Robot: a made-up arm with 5 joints.
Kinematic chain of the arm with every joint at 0, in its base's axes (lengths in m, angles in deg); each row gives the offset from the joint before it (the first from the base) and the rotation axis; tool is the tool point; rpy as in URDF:
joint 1: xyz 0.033 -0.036 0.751 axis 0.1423 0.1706 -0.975
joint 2: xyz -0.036 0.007 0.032 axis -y
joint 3: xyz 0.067 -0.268 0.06 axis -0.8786 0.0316 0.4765
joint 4: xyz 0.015 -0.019 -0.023 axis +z
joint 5: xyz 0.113 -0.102 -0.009 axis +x
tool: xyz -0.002 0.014 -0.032 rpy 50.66 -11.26 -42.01
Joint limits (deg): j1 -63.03..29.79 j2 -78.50..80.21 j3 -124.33..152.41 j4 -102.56..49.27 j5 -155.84..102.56
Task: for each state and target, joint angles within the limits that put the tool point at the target. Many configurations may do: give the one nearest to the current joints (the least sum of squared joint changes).
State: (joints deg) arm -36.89 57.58 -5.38 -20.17 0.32
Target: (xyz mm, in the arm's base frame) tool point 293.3 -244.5 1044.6
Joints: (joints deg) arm -55.17 69.07 19.15 -9.47 -4.70
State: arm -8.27 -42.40 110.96 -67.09 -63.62
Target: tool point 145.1 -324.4 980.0
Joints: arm 5.14 -14.50 115.87 -78.57 -67.40
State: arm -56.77 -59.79 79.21 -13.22 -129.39
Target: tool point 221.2 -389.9 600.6
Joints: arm -9.40 -78.50 41.03 -8.14 -114.80
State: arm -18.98 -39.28 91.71 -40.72 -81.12
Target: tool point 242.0 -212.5 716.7
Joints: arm 4.07 -50.71 128.40 -27.21 -85.21
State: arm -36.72 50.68 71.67 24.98 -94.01
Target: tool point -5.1 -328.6 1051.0
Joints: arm 9.67 66.69 58.72 19.13 -89.27
